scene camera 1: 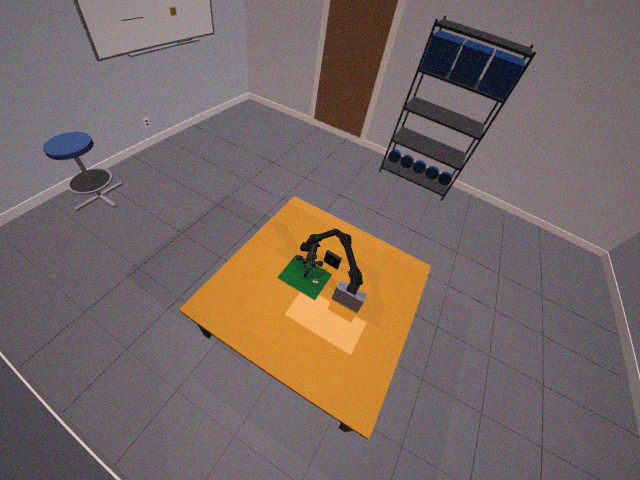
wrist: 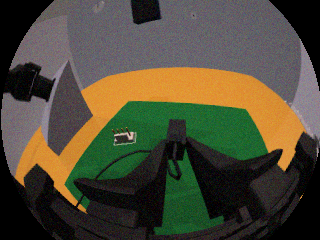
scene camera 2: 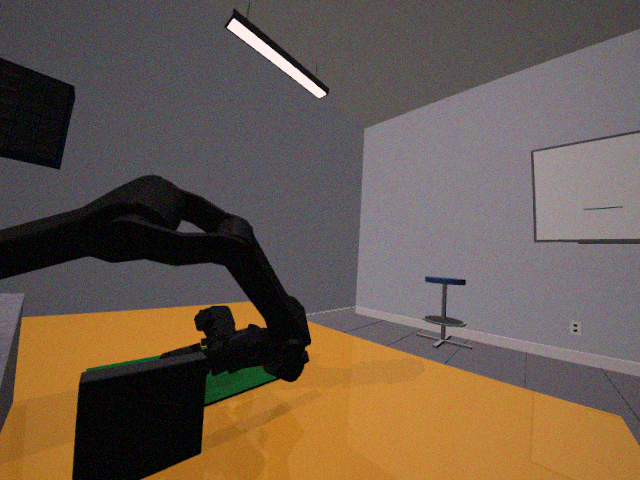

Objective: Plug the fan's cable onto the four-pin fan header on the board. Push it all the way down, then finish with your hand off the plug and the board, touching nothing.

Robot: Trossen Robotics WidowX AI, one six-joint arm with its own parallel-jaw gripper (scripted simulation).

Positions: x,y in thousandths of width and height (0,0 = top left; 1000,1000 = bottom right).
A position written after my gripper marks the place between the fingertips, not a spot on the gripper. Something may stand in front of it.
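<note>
Scene camera 2 shows a board (scene camera 2: 341,809), a fan (scene camera 2: 237,861) and my gripper (scene camera 2: 295,751). In scene camera 1, the board (scene camera 1: 459,572) is visible. The wrist view contains the board (wrist: 723,548) together with my gripper (wrist: 548,590).
</note>
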